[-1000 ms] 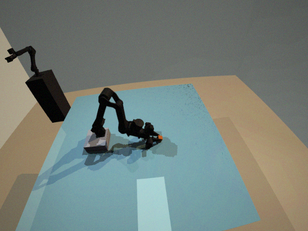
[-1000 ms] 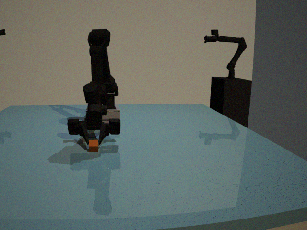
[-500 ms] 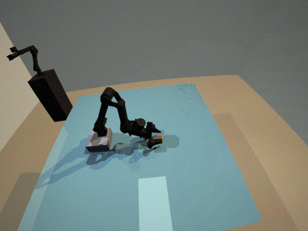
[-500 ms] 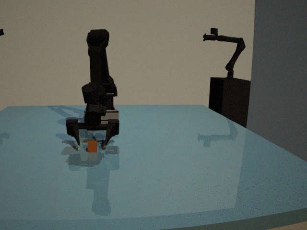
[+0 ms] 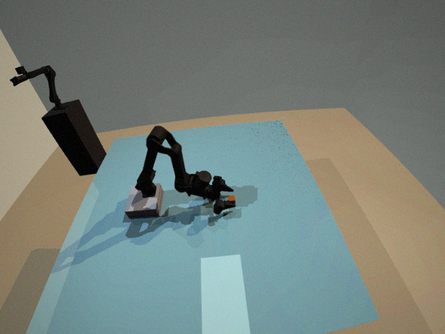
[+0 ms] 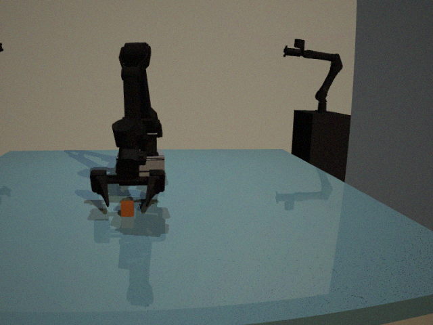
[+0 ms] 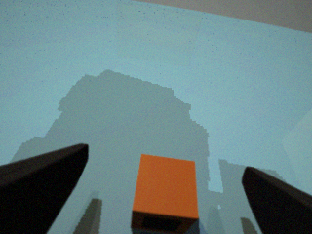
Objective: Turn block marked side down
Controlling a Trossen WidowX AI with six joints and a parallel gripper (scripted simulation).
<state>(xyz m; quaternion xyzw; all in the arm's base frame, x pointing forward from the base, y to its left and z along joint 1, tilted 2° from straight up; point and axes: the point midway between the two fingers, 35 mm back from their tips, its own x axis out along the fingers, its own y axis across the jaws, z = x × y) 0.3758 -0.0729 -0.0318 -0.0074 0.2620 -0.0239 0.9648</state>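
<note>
My gripper tip is now 2 cm past the block and 1 cm above it.
</note>
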